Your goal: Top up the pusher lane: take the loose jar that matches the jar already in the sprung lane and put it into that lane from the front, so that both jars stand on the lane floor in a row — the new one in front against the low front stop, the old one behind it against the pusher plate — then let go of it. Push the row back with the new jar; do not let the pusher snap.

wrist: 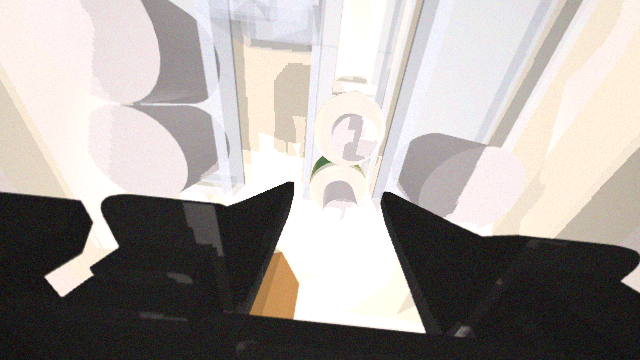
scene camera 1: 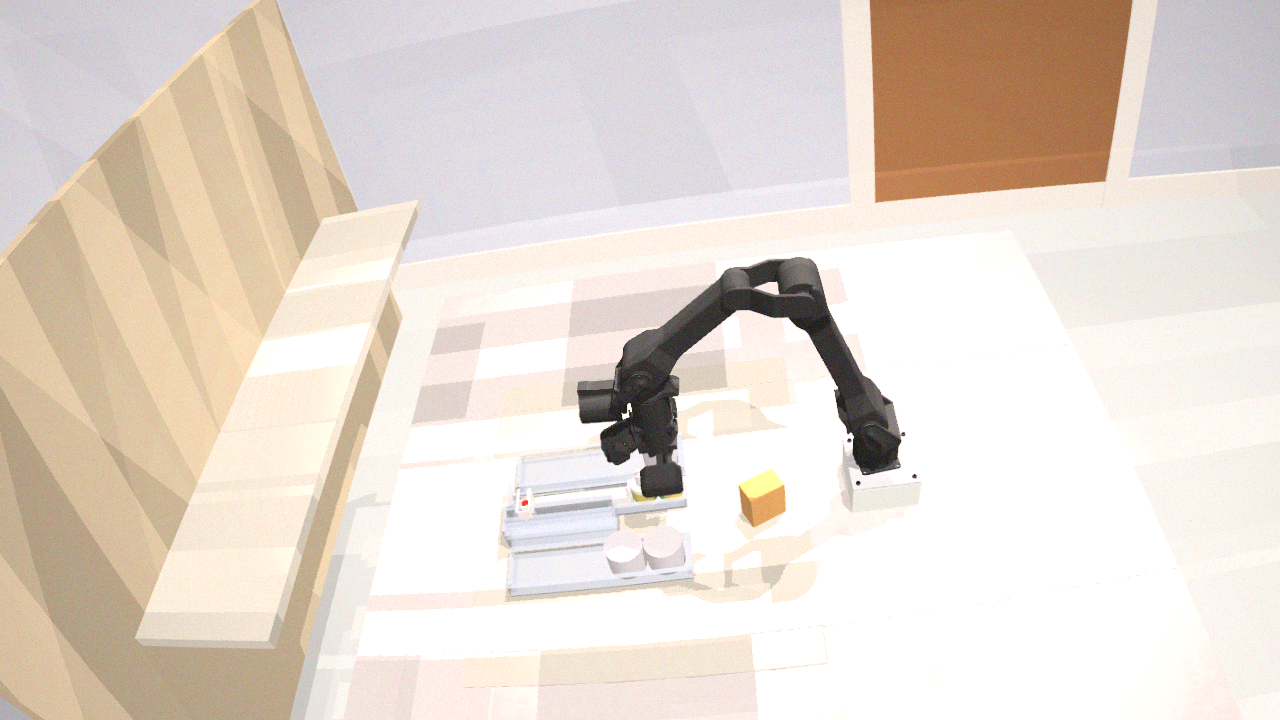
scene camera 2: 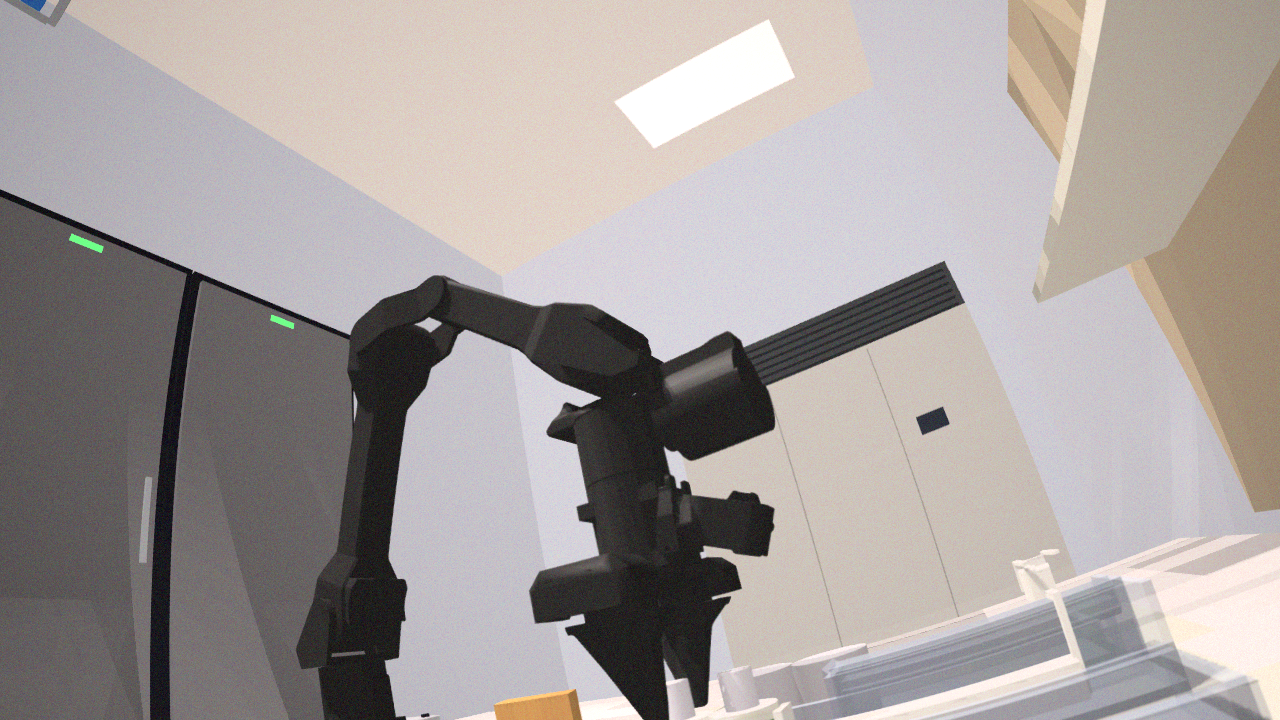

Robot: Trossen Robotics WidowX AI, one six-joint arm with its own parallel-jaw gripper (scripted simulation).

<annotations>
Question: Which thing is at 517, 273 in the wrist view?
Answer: My gripper.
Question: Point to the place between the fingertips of my gripper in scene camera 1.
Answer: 667, 478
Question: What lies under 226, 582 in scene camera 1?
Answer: A wooden shelf.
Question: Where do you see a jar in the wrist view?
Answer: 337, 192
</annotations>
